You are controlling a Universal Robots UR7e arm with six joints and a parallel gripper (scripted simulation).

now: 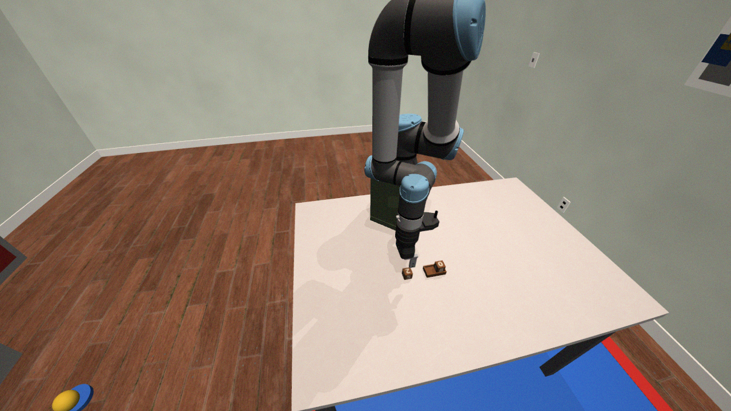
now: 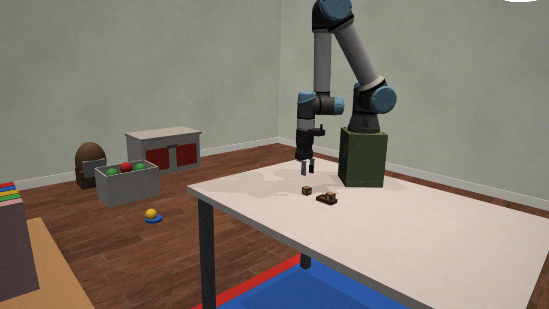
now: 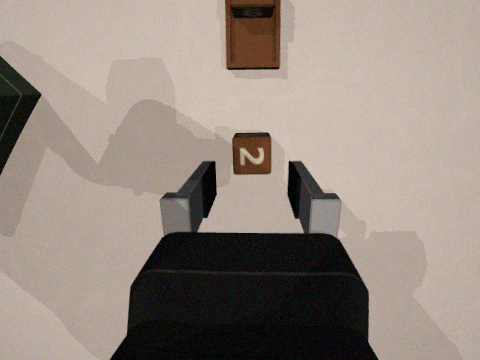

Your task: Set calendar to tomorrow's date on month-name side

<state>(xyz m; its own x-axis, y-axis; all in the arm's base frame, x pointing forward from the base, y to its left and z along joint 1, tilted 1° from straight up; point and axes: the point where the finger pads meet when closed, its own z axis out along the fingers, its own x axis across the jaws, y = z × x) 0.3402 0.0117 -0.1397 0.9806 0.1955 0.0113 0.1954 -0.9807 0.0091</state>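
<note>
My gripper is now 90 mm above the brown cube.
</note>
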